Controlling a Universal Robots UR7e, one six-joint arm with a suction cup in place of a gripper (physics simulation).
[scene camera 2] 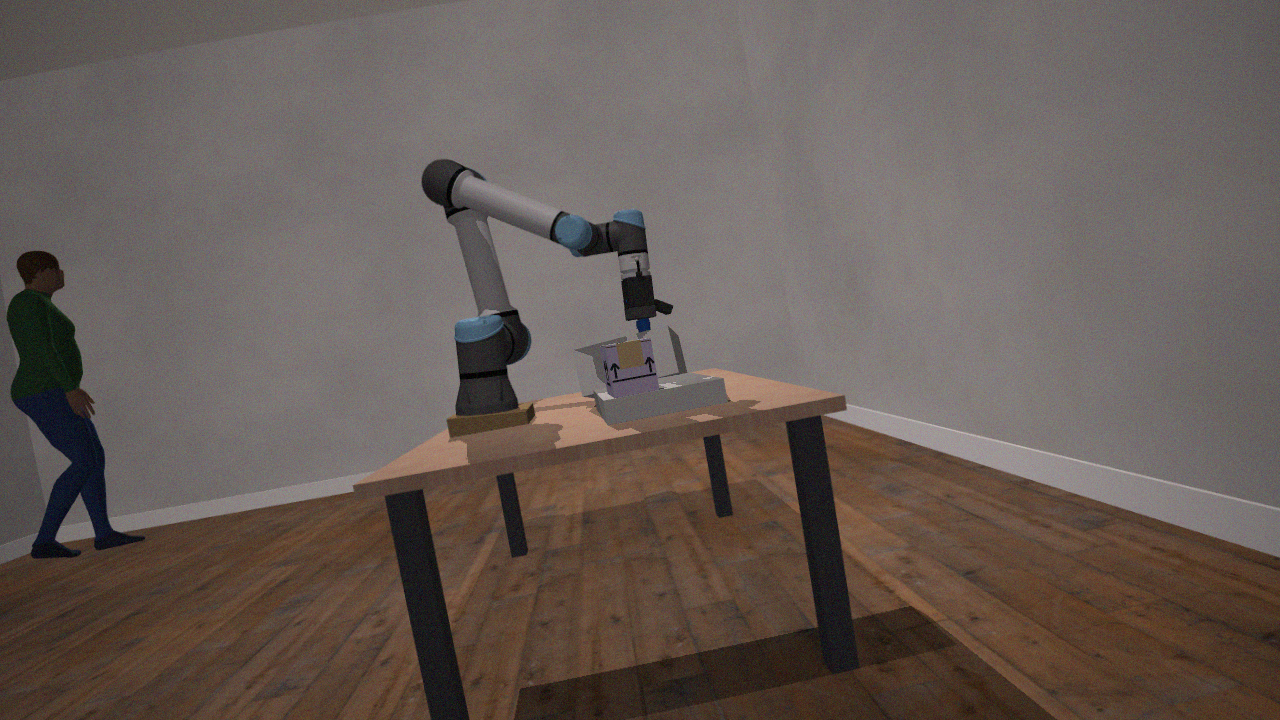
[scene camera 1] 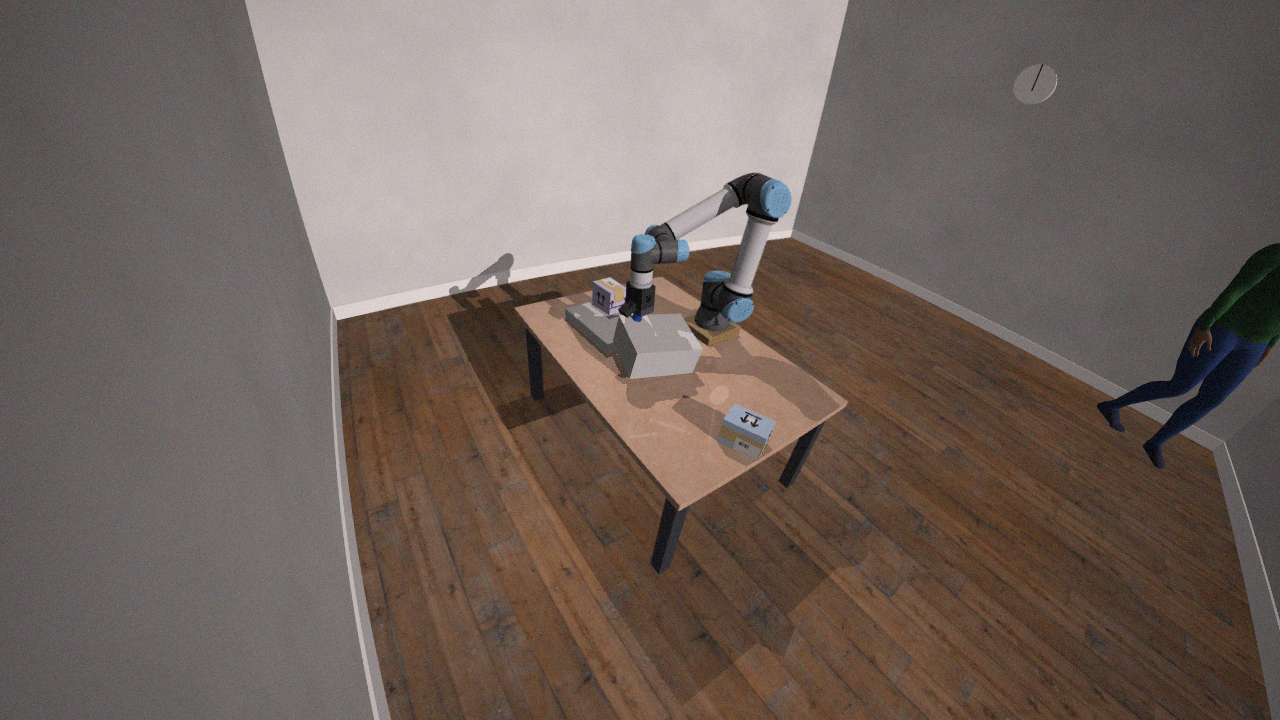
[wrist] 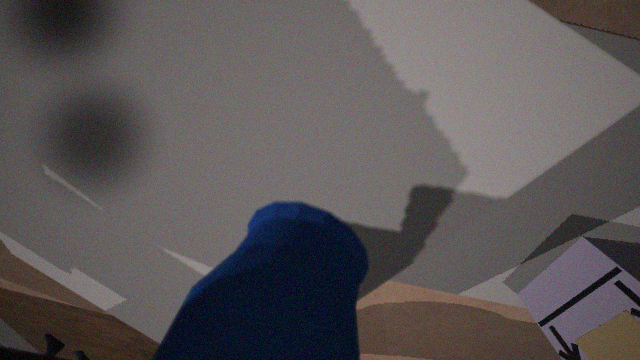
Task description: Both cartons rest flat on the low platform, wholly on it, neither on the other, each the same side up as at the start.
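Places are measured from the arm's base along level axes (x right, y ahead, z up), in centimetres.
Where they show: hand, tool point: (scene camera 2: 643, 337) (scene camera 1: 638, 321) (wrist: 294, 237); arm's base, link origin: (scene camera 2: 487, 410) (scene camera 1: 712, 321).
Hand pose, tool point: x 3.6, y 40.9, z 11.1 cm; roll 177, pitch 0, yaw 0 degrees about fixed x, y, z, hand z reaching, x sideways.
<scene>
Things, the pixels of their top centre, and the offset from my tool point. Level surfaces: height alone.
- lilac carton, top centre: (scene camera 2: 623, 342) (scene camera 1: 610, 284) dy -10.4, dx +29.8, dz -0.1 cm
- low grey platform, top centre: (wrist: 572, 223) (scene camera 2: 651, 384) (scene camera 1: 609, 317) dy -4.4, dx +21.6, dz -10.3 cm
- light-blue carton, top centre: (scene camera 1: 750, 420) dy +3.3, dx -53.9, dz -5.8 cm
- table, surface height: dz -15.2 cm
A lilac carton (scene camera 1: 607, 296) (scene camera 2: 631, 377) (wrist: 555, 295) stands upright on the low grey platform (scene camera 1: 586, 325) (scene camera 2: 671, 408), its arrows pointing up. A light-blue carton (scene camera 1: 757, 435) with a yellow band sits on the table near its front edge in scene camera 1, with arrows on its top; it does not show in scene camera 2. My suction gripper (scene camera 1: 637, 318) (scene camera 2: 643, 333) is on a large, tilted grey box (scene camera 1: 664, 337) (scene camera 2: 589, 368) (wrist: 225, 125) beside the lilac carton. The grey box hides part of the platform; whether they touch is unclear.
The arm's base stands on a wooden block (scene camera 1: 716, 334) (scene camera 2: 490, 420) at the side of the table (scene camera 1: 662, 438) (scene camera 2: 751, 389). A person in a green top (scene camera 1: 1239, 313) (scene camera 2: 44, 344) stands on the floor away from the table.
</scene>
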